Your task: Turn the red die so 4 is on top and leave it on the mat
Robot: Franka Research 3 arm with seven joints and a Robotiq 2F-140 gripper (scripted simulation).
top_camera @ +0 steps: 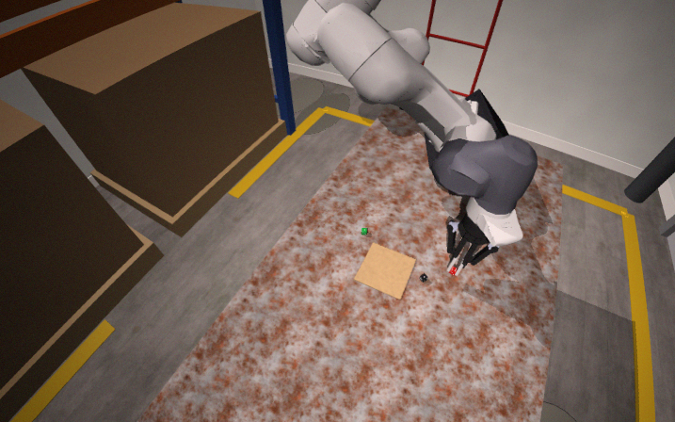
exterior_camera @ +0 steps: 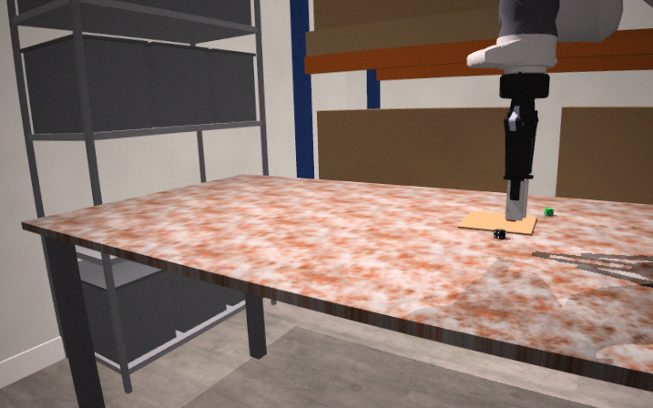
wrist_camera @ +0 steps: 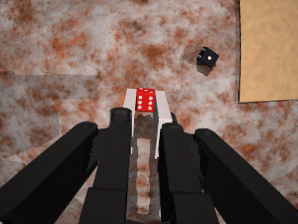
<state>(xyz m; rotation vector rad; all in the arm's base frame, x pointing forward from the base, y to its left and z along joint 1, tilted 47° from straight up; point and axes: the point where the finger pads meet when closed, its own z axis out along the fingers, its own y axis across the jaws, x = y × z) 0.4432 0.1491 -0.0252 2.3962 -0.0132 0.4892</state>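
The tan mat is 5 cm ahead of my hand, 18 cm to the right of it and 9 cm below it. Also, from my hand: red die 1 cm ahead, 3 cm below; green die 5 cm behind, 28 cm to the right, 8 cm below; black die 3 cm ahead, 7 cm to the right, 8 cm below.
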